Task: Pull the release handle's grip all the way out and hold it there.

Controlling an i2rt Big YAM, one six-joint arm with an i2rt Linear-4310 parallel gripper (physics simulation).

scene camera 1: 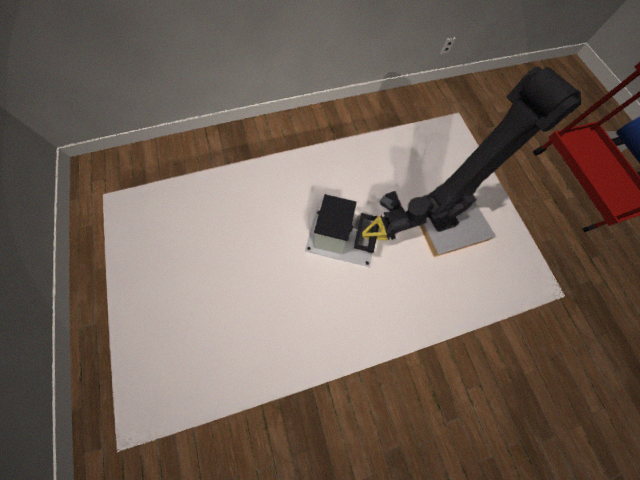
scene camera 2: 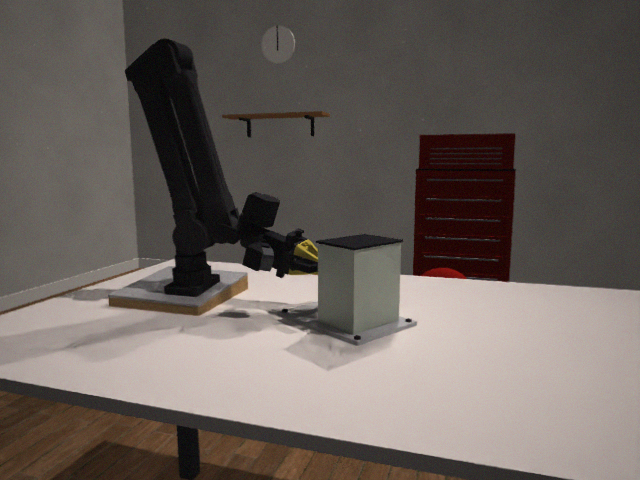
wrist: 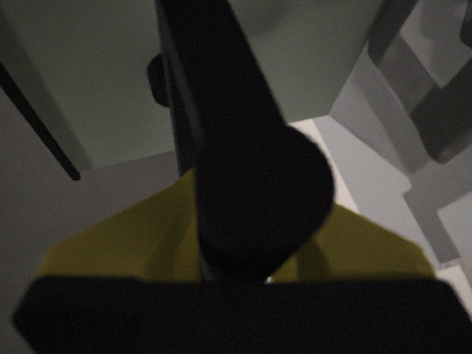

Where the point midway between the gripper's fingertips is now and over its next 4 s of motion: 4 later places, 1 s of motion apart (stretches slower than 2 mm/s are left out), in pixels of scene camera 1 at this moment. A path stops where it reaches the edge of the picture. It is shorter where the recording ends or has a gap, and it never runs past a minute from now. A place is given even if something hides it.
The gripper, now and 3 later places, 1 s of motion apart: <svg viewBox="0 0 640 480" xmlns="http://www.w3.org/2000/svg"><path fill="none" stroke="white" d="M362 235L364 237L370 238L383 242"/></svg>
